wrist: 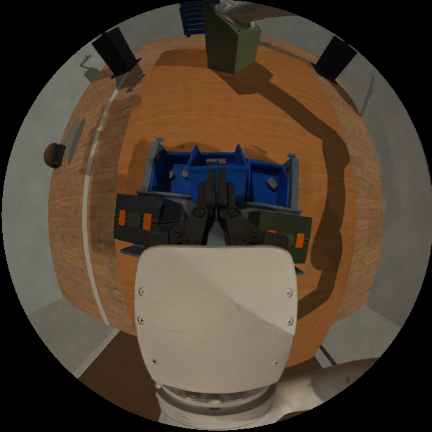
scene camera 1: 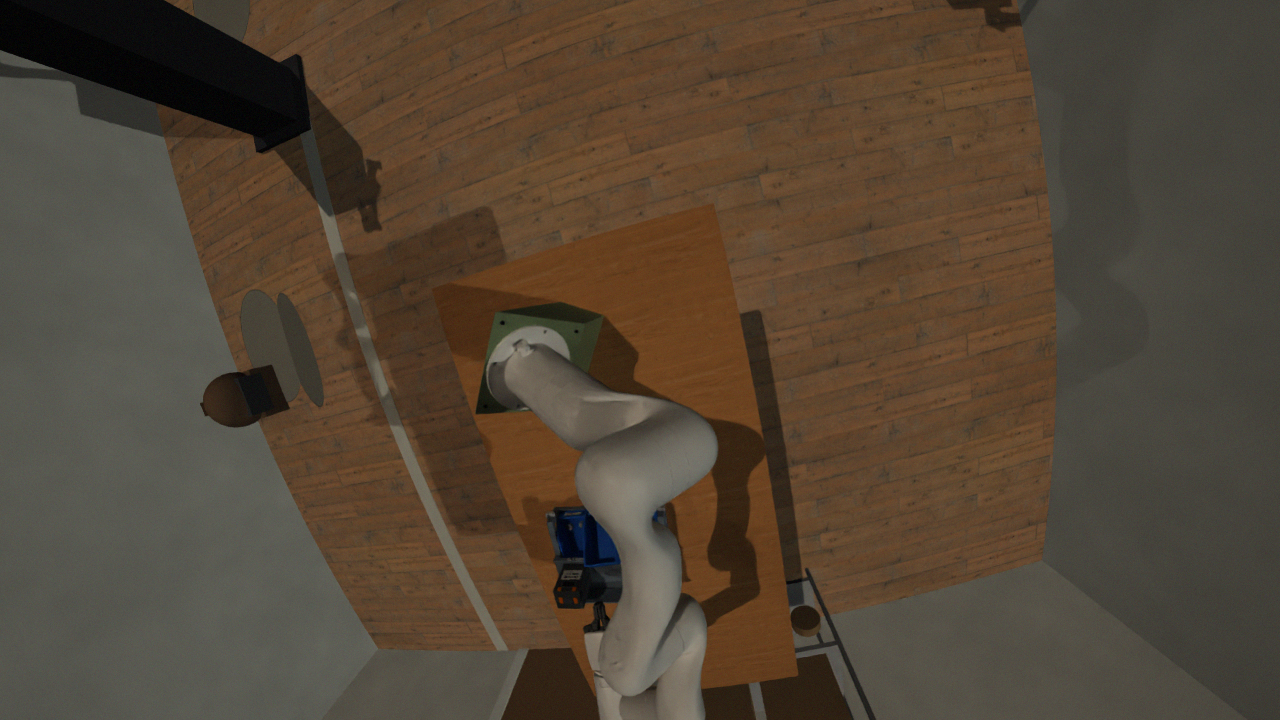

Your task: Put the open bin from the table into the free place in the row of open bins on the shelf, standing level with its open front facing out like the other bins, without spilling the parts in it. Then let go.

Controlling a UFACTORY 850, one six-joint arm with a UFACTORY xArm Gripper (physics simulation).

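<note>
Three blue open bins stand in a row on a small grey-framed shelf [wrist: 292, 177] on the wooden table [scene camera 1: 645, 269] [wrist: 193, 109]. The middle bin [wrist: 240, 183] holds grey parts [wrist: 215, 160]. The left bin [wrist: 163, 177] and the right bin [wrist: 268, 187] also hold small grey parts. In the scene view the bins [scene camera 1: 582, 537] show partly under the arm. My gripper [wrist: 216, 174] [scene camera 1: 596, 615] is shut with nothing between the fingers. It points at the middle bin's near wall from above, and whether it touches it is unclear.
Dark cases with orange latches [wrist: 137, 219] [wrist: 287, 229] [scene camera 1: 573, 586] sit on the shelf level below the bins. The arm's green base [scene camera 1: 546, 345] [wrist: 231, 44] stands farther along the table. A metal rack [scene camera 1: 819, 595] with a brown round thing [scene camera 1: 805, 619] is beside the table.
</note>
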